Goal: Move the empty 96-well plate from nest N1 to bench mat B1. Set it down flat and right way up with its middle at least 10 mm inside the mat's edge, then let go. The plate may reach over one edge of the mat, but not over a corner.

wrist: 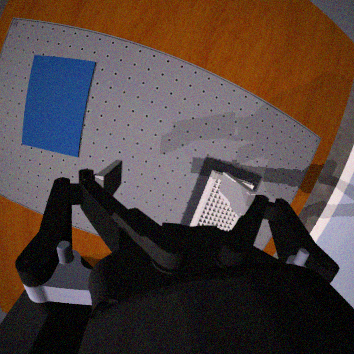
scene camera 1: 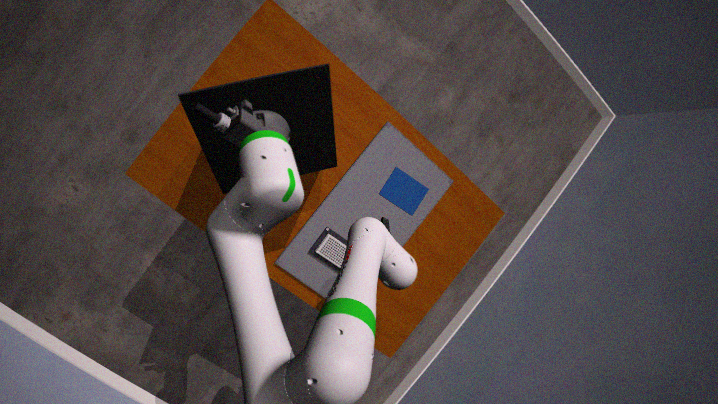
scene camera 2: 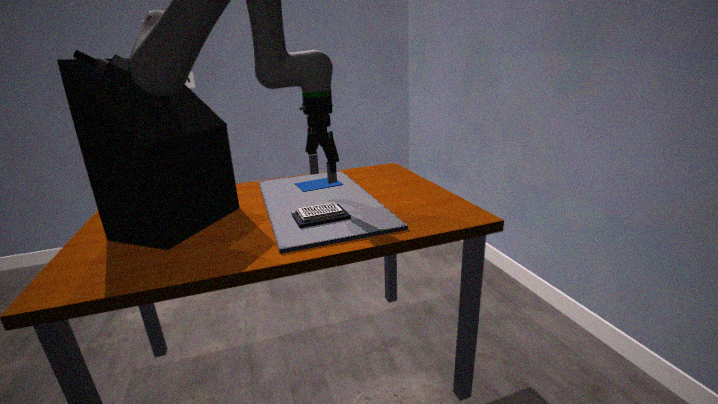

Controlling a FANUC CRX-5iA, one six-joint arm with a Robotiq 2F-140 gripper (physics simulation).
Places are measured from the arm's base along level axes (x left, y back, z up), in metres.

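Pixels of known places: gripper, fingertip midpoint: (wrist: pixel 172 177) (scene camera 2: pixel 323 178); arm's base at its link origin: (scene camera 1: pixel 260 134) (scene camera 2: pixel 143 93).
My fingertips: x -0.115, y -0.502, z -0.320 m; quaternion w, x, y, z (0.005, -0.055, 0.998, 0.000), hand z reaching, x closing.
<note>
Ahead of a thing's pixels: the offset from my fingertips to its top centre. Level surfaces: height alone.
The white 96-well plate @(dx -0.113, dy +0.059, dz -0.066 m) (scene camera 1: pixel 331 250) (scene camera 2: pixel 320 210) (wrist: pixel 210 211) lies flat in the dark nest N1 @(dx -0.113, dy +0.059, dz -0.077 m) (scene camera 2: pixel 326 220) (wrist: pixel 232 167). In scene camera 1 the arm hides the plate's right side; in the wrist view the gripper covers its lower part. The blue bench mat B1 @(dz -0.090 m) (scene camera 1: pixel 403 190) (scene camera 2: pixel 311 186) (wrist: pixel 57 105) lies flat with nothing on it. My gripper (scene camera 2: pixel 322 169) (wrist: pixel 172 177) is open and empty, pointing down above the board. In the wrist view its right fingertip overlaps the plate, and the mat is left of its left fingertip. In scene camera 1 the arm mostly hides the gripper.
Nest and mat lie on a grey perforated board @(dz -0.092 m) (scene camera 1: pixel 384 145) (scene camera 2: pixel 301 241) (wrist: pixel 145 107) on the orange wooden table @(dz -0.105 m) (scene camera 1: pixel 281 40) (scene camera 2: pixel 416 200) (wrist: pixel 230 40). The black pedestal (scene camera 1: pixel 311 100) (scene camera 2: pixel 165 190) stands beside the board under the arm's base. Walls stand beyond the table.
</note>
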